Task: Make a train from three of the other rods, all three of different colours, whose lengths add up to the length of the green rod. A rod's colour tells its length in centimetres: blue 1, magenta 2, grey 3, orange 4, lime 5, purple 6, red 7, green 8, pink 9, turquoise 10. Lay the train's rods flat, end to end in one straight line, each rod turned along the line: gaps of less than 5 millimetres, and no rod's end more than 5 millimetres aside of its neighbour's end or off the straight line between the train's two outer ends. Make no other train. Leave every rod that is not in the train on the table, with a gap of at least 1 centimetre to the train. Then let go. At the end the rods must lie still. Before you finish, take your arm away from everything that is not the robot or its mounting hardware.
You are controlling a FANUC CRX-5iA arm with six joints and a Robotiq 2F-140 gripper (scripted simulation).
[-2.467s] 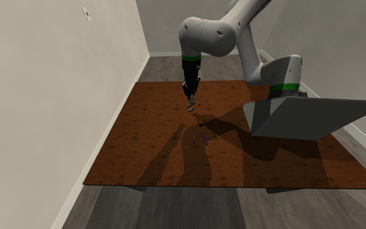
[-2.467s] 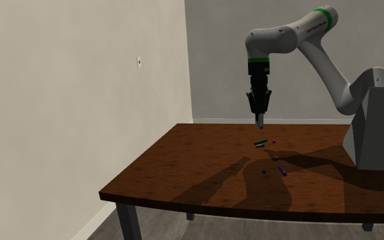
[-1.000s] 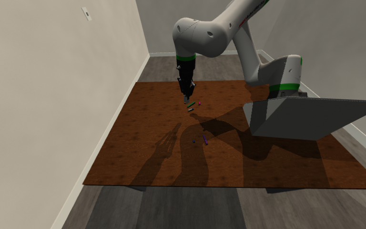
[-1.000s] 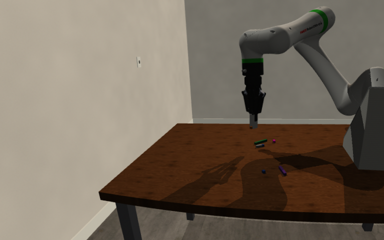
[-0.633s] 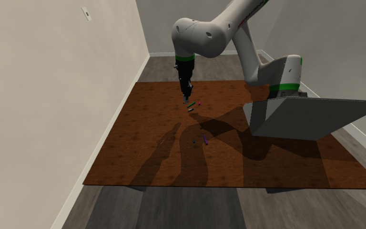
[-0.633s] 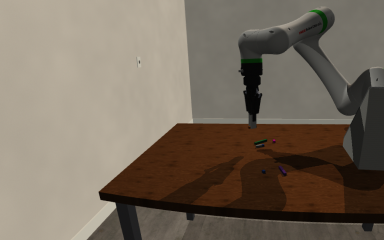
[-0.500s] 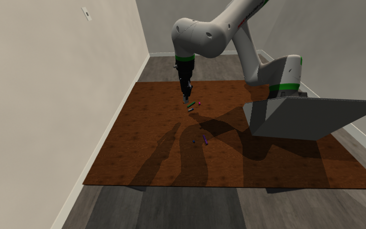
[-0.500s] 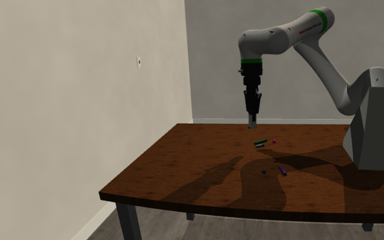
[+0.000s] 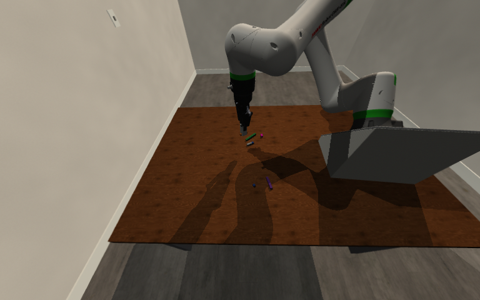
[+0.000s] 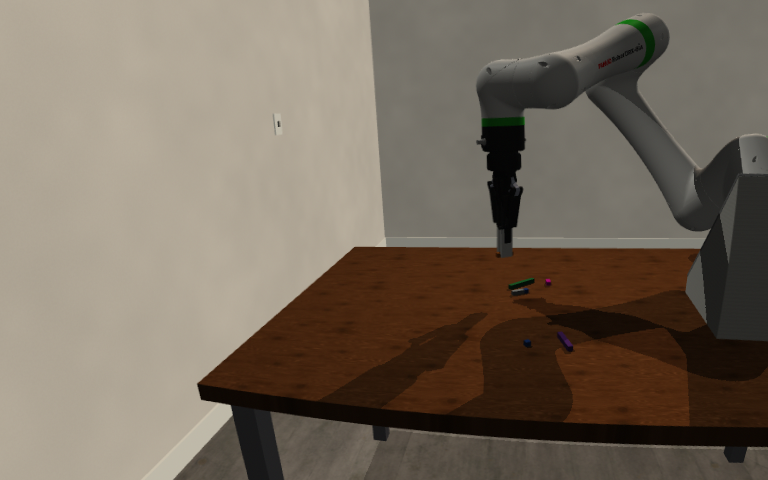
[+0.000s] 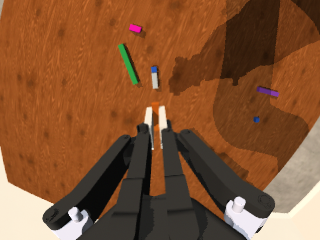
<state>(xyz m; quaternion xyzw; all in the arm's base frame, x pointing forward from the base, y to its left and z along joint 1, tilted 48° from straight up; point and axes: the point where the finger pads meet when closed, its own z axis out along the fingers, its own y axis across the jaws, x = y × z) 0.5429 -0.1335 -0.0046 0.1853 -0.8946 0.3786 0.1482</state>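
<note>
Right now the grey rod is 130 mm below my hand, 30 mm behind it and 20 mm to the right of it. Round my hand: green rod (130 mm below, 80 mm to the right, 40 mm behind); then orange rod (30 mm below); then magenta rod (130 mm below, 110 mm behind, 90 mm to the right).
</note>
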